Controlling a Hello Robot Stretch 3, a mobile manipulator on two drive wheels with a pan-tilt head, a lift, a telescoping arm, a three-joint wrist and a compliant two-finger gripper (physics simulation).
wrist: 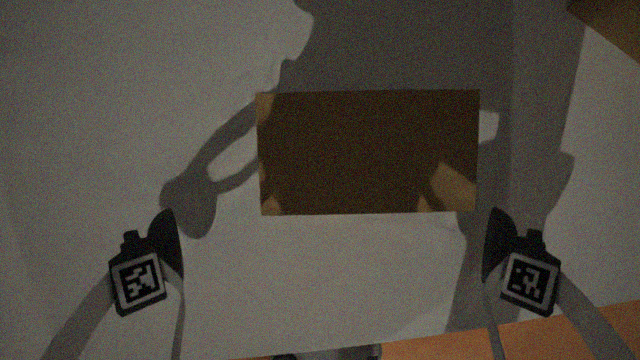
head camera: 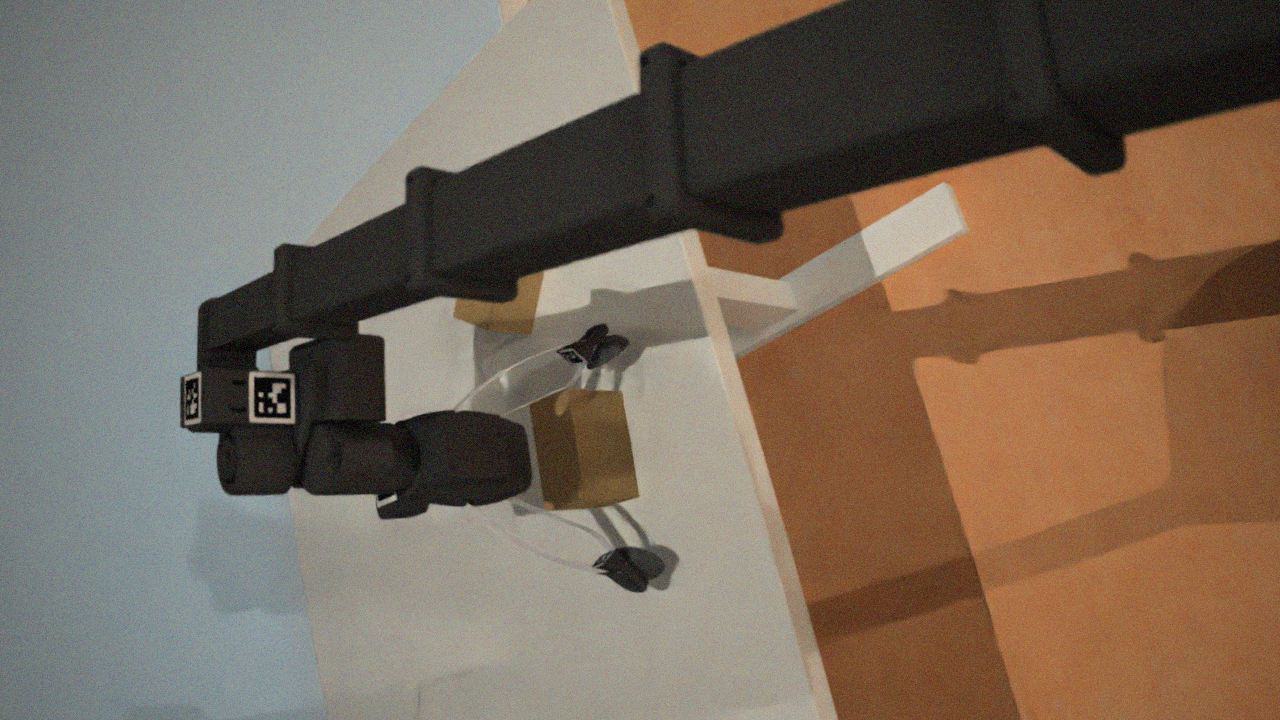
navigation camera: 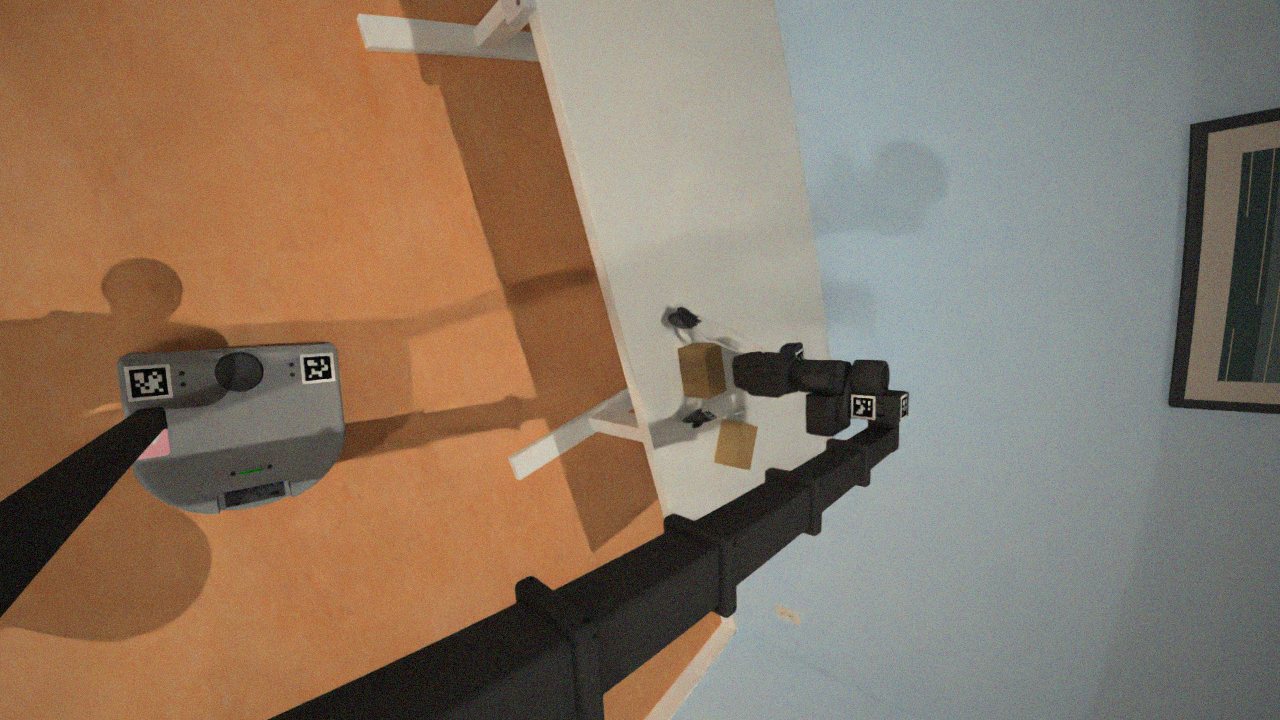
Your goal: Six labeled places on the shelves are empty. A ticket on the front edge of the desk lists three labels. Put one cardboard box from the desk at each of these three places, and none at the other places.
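Frame: origin at the robot's base, x ahead, y left, z up, level; millimetres.
Where they show: gripper, fingertip midpoint: (head camera: 638,455) (navigation camera: 678,368); robot's base, link origin: (navigation camera: 240,370).
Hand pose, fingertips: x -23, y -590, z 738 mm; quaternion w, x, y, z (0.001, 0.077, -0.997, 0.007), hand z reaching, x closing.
Note:
Each offset is from my fingertips to the centre of the thing. Level surfaces: height alone.
A cardboard box @[dy -51, dx -7, dz +12 mm] (head camera: 583,449) (navigation camera: 701,370) (wrist: 367,150) stands on the white desk @[dz -18 mm] (head camera: 707,617) (navigation camera: 680,134) (wrist: 75,125). My gripper (head camera: 613,457) (navigation camera: 691,368) (wrist: 330,235) is open, low over the desk, with one fingertip out to each side of this box and a gap on both sides. The box is not gripped. A second cardboard box @[dy -163, dx -172, dz +7 mm] (head camera: 514,306) (navigation camera: 735,445) (wrist: 612,22) stands beside it on the desk, partly behind my arm in the head view. The shelves, their labels and the ticket's text do not show in these views.
My arm (head camera: 537,161) (navigation camera: 626,573) reaches across the desk. My grey base (navigation camera: 295,411) stands on the orange floor in front. White desk feet (head camera: 913,228) (navigation camera: 420,34) stick out from under the desk. The blue wall behind bears a framed picture (navigation camera: 1186,268).

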